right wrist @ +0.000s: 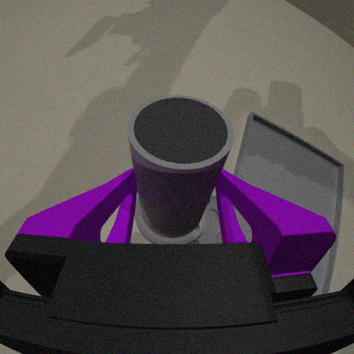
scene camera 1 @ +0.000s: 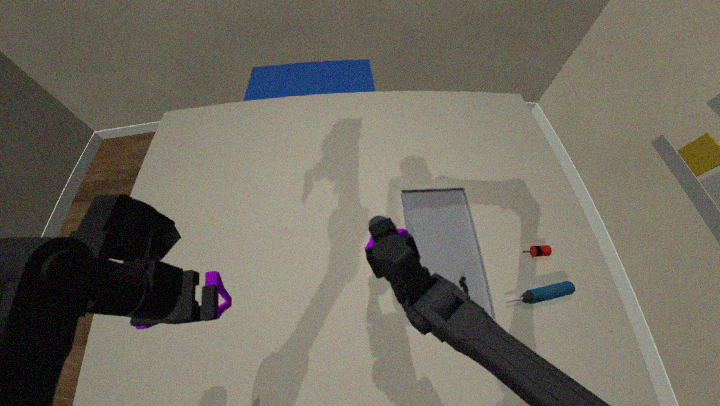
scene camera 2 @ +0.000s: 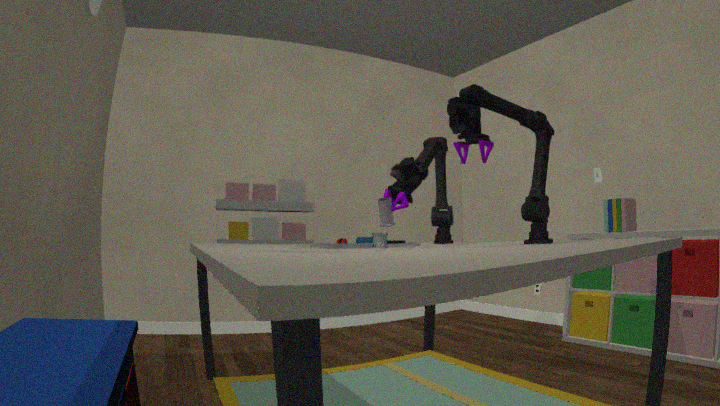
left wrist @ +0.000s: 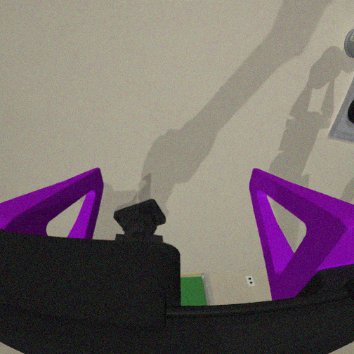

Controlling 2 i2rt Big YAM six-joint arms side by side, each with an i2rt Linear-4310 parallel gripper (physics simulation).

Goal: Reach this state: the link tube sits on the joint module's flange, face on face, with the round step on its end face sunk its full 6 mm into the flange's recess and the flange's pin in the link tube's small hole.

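Where they show: left gripper, fingertip midpoint: [scene camera 1: 205,305] [scene camera 2: 473,163]; right gripper, fingertip midpoint: [scene camera 2: 386,208]; left arm's base, origin of the base link: [scene camera 2: 538,243]; right arm's base, origin of the base link: [scene camera 2: 443,243].
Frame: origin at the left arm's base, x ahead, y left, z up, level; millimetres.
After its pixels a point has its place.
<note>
The link tube [scene camera 2: 386,212] @(y -540, x 309, z 136 mm) [right wrist: 175,195], a grey cylinder with a dark upper end, is held slightly tilted above the joint module. My right gripper [scene camera 1: 385,237] @(y -553, x 289, z 151 mm) [scene camera 2: 388,201] @(y -553, x 289, z 151 mm) [right wrist: 176,177] is shut on it, one finger on each side. The joint module [scene camera 2: 380,240] @(y -587, x 278, z 31 mm) is a short grey cylinder standing low at the table, with a gap below the tube. In the right wrist view, a grey round part [right wrist: 213,220] shows partly behind the tube; pin, recess and small hole cannot be made out. My left gripper [scene camera 1: 181,315] [scene camera 2: 473,161] @(y -187, x 298, z 291 mm) [left wrist: 176,176] is open and empty, high above the table.
A shallow grey tray [scene camera 1: 443,226] @(y -773, x 242, z 4 mm) [left wrist: 345,132] [right wrist: 295,185] lies beside the held tube, with a small black item [scene camera 1: 463,284] @(y -700, x 71, z 26 mm) in it. A red screwdriver [scene camera 1: 540,250] @(y -978, x 0, z 34 mm) and a blue screwdriver [scene camera 1: 552,291] @(y -910, x -108, z 41 mm) lie right of the tray in scene camera 1.
</note>
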